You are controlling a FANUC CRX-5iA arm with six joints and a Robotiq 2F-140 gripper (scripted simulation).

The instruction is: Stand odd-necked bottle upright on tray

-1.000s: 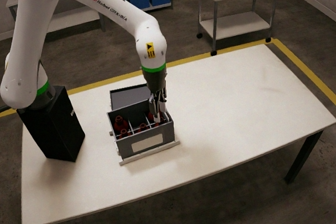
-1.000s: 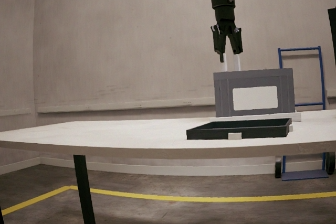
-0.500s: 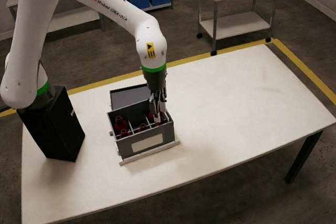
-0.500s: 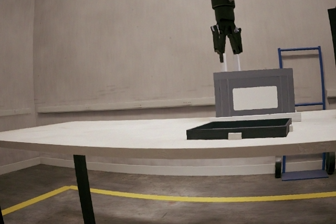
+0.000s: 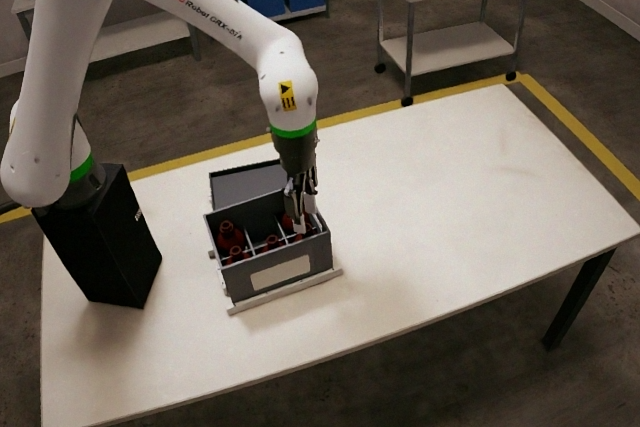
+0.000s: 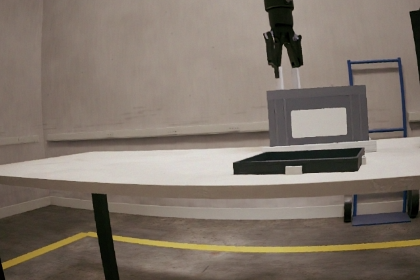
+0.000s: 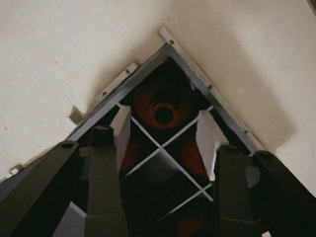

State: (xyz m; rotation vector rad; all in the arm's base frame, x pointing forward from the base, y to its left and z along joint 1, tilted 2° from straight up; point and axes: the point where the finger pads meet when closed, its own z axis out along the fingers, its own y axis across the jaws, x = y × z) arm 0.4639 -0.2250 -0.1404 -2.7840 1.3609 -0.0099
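The crate is 9 cm behind my hand, 6 cm to the left of it and 13 cm below it. From my hand the other things lie so: dark tray: 2 cm behind, 34 cm to the left, 20 cm below; bottle: 17 cm behind, 11 cm to the left, 13 cm below.
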